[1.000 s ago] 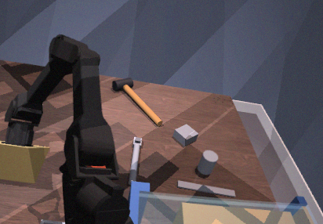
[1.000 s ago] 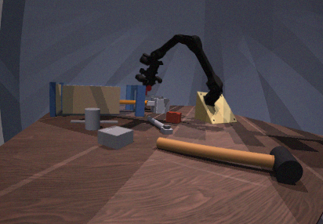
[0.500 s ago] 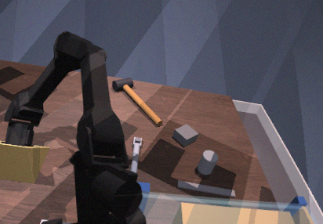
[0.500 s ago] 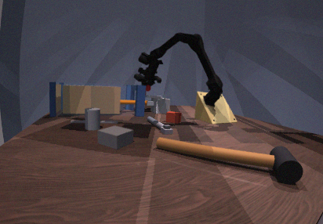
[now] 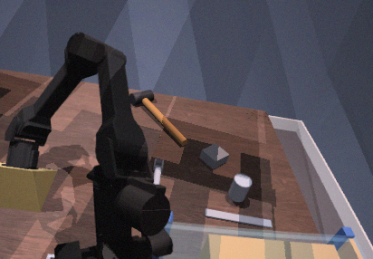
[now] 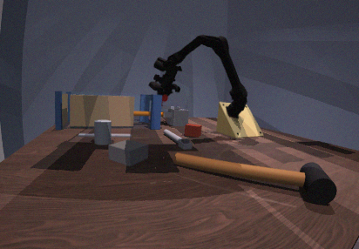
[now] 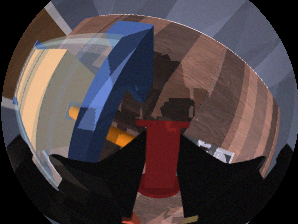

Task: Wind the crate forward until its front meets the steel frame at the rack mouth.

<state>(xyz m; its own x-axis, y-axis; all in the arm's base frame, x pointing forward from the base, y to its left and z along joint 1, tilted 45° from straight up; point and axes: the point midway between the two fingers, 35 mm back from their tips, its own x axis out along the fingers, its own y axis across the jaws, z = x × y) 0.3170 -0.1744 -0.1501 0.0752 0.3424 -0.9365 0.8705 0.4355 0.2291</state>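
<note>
The winch handle is 4 cm behind my gripper tip, 3 cm below it and 2 cm to the left of it. Round my gripper tip: flat grey bar: 33 cm to the left, 27 cm ahead, 13 cm below; grey winch: 12 cm behind, 10 cm below, 1 cm to the left; red grip: 1 cm to the left, 1 cm behind.
</note>
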